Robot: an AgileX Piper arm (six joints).
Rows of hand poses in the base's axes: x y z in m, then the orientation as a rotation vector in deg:
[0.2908, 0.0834, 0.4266, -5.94, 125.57, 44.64]
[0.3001, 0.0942, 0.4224, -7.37, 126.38, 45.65]
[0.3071, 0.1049, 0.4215, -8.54, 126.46, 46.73]
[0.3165, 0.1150, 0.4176, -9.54, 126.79, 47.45]
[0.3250, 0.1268, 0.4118, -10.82, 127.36, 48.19]
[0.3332, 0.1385, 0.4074, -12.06, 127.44, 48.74]
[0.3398, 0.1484, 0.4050, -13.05, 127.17, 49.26]
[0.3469, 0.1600, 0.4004, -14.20, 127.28, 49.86]
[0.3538, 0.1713, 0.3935, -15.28, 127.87, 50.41]
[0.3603, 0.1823, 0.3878, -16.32, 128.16, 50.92]
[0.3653, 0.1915, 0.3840, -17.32, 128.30, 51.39]
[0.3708, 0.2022, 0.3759, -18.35, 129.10, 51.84]
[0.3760, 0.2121, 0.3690, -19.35, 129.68, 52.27]
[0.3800, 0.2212, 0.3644, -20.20, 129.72, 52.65]
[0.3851, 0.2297, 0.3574, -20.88, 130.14, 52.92]
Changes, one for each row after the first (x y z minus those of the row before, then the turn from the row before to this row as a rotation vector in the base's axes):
[0.0093, 0.0108, -0.0042, 0.01, 0.70, 1.53]
[0.0070, 0.0107, -0.0009, 0.34, 0.12, 1.24]
[0.0094, 0.0101, -0.0039, 0.08, 0.29, 1.03]
[0.0085, 0.0118, -0.0058, -0.06, 0.47, 1.27]
[0.0082, 0.0117, -0.0044, -0.03, -0.01, 1.08]
[0.0066, 0.0099, -0.0024, 0.14, -0.28, 0.84]
[0.0071, 0.0116, -0.0046, 0.02, 0.06, 1.05]
[0.0069, 0.0113, -0.0069, -0.15, 0.50, 1.06]
[0.0065, 0.0110, -0.0057, -0.07, 0.23, 0.96]
[0.0050, 0.0092, -0.0038, -0.03, 0.10, 0.89]
[0.0055, 0.0107, -0.0081, -0.28, 0.68, 1.01]
[0.0052, 0.0099, -0.0069, -0.21, 0.49, 0.95]
[0.0040, 0.0091, -0.0046, -0.01, 0.02, 0.74]
[0.0051, 0.0085, -0.0070, -0.17, 0.35, 0.64]

